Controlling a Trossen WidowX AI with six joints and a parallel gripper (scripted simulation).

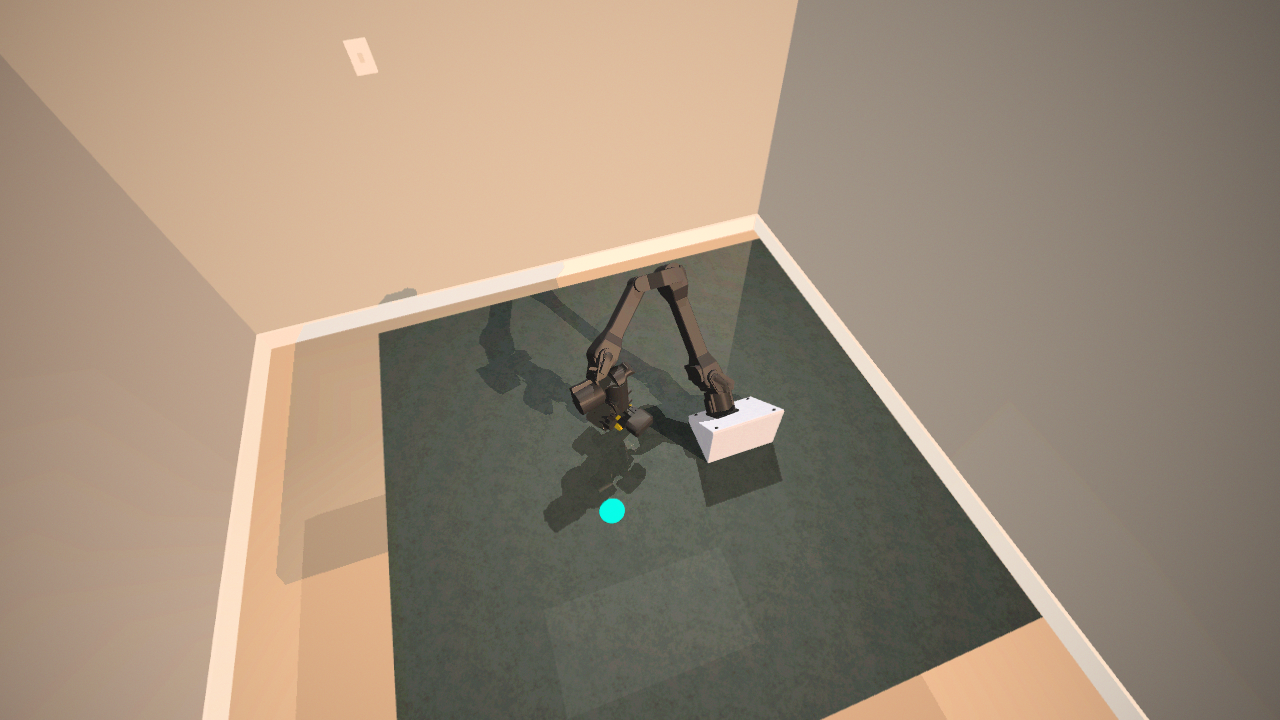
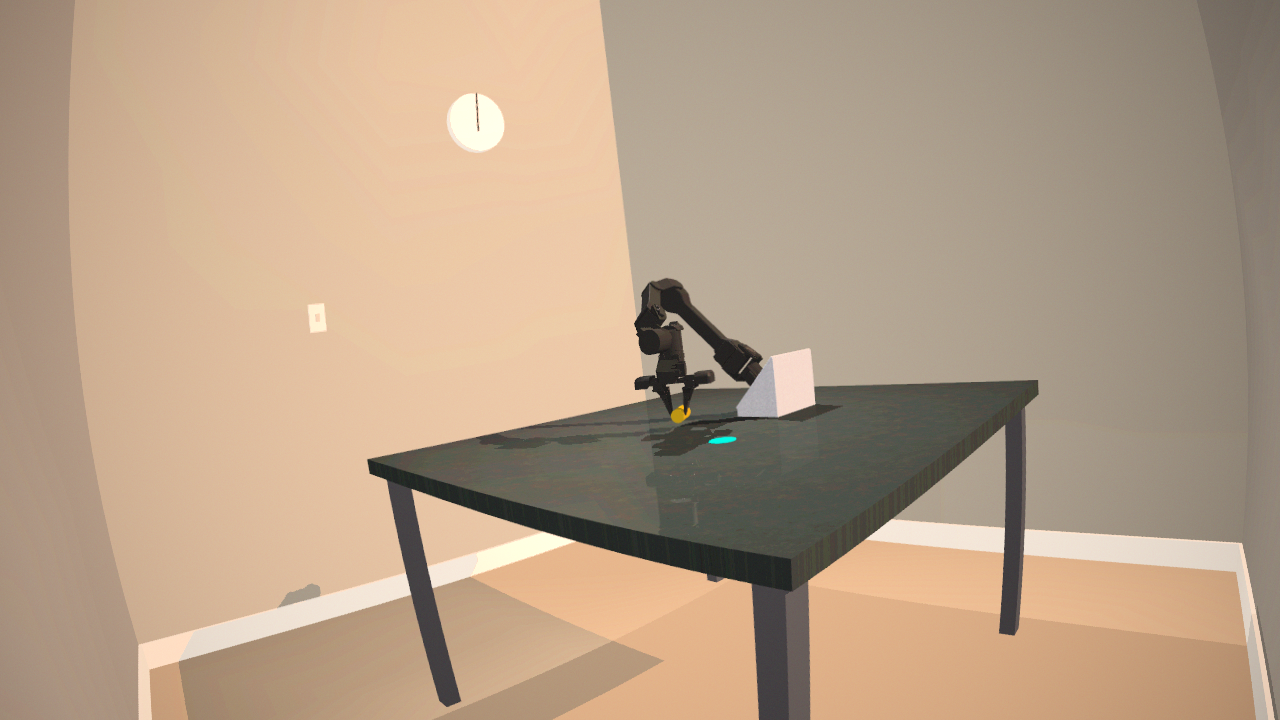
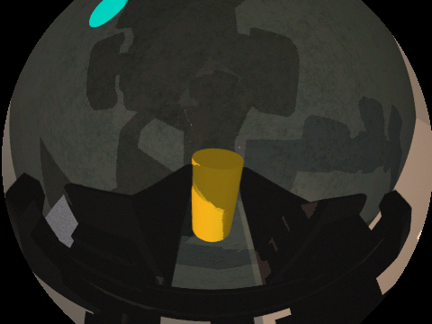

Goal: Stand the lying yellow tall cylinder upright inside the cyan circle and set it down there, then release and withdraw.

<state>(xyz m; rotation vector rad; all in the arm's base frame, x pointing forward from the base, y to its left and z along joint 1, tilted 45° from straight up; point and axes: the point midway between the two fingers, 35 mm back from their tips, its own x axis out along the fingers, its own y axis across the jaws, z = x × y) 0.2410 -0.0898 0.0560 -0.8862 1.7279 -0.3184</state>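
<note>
The cyan circle lies 10 cm ahead of my gripper tip, 19 cm to the left of it and 4 cm below it. The rest, counted from my gripper tip: yellow tall cylinder (2 cm behind, 1 cm to the right).
</note>
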